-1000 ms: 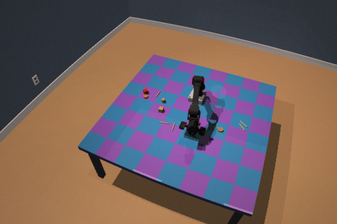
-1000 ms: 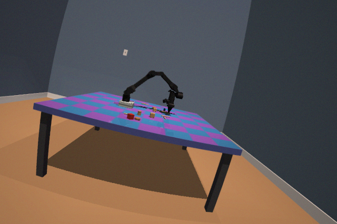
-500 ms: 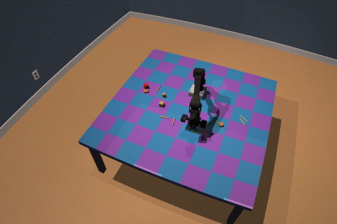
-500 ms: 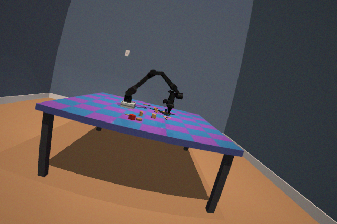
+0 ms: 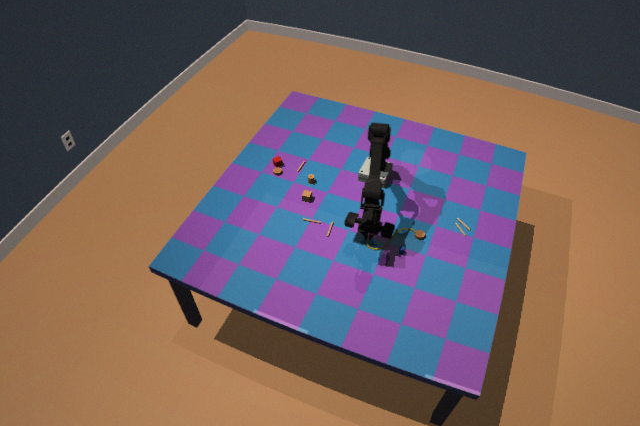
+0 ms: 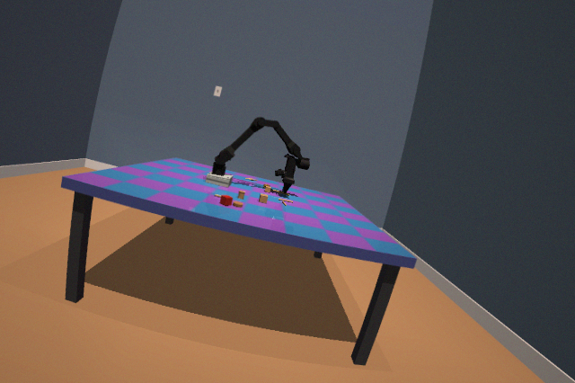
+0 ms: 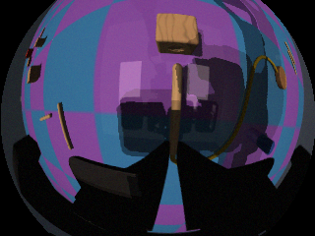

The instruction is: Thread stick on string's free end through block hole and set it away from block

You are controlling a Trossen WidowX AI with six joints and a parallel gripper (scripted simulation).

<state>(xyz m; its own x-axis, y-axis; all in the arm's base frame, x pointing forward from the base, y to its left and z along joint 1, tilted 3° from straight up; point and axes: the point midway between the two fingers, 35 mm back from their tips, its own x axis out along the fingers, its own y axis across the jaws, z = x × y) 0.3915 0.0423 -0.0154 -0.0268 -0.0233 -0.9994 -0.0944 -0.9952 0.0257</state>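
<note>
The blue object lies 140 mm to the left of my gripper tip and 20 mm ahead of it. The rest, counted from my gripper tip: wooden cylinder (320 mm to the right, 260 mm behind); thin wooden stick (20 mm behind); round wooden button (200 mm to the left, 80 mm behind, 10 mm below).
</note>
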